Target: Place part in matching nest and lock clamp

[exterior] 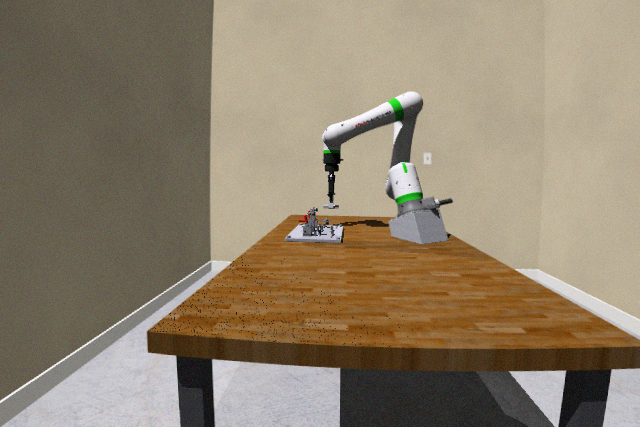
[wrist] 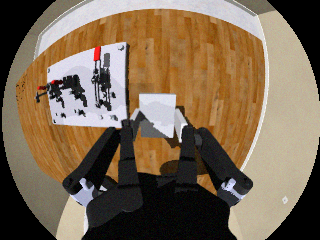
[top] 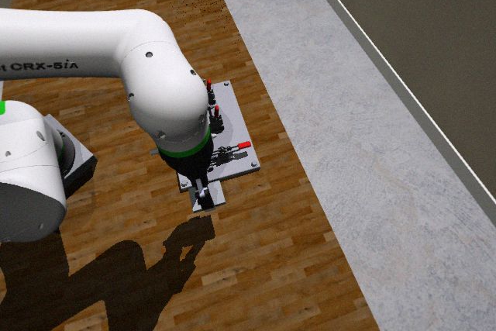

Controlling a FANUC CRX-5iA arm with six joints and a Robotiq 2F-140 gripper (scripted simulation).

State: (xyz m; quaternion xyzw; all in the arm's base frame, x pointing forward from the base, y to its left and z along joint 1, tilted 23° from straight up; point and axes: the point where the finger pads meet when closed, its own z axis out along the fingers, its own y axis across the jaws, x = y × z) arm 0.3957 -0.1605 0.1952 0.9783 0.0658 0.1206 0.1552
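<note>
My hand is 20 mm short of the grey fixture plate, 260 mm to the right of it and 130 mm above it. Also, from my hand: part (30 mm below).
</note>
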